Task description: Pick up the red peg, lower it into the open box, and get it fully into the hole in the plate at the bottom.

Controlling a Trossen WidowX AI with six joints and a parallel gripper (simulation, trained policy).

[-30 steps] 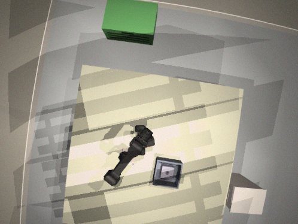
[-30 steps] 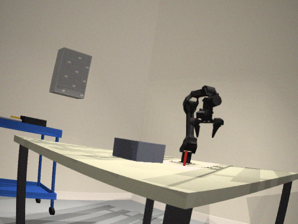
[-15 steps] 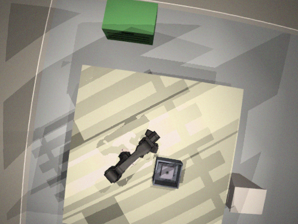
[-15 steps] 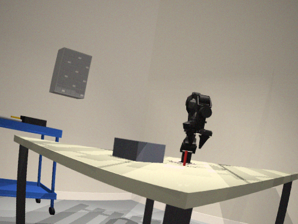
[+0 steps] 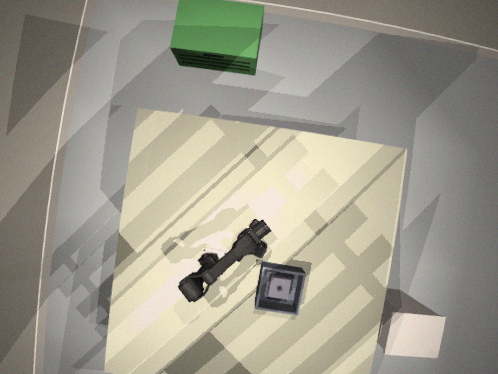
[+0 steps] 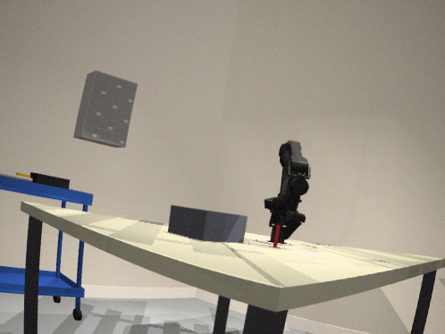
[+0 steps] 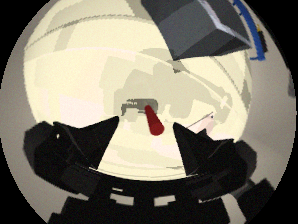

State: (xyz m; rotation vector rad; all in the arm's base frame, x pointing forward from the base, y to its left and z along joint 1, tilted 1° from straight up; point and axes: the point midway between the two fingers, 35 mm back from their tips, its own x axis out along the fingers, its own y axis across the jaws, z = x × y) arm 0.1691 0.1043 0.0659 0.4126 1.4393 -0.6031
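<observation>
My gripper tip is 10 mm short of the red peg and 10 mm to the left of it. The rest, counted from my gripper tip: grey box (140 mm ahead, 220 mm to the right, 10 mm below).
</observation>
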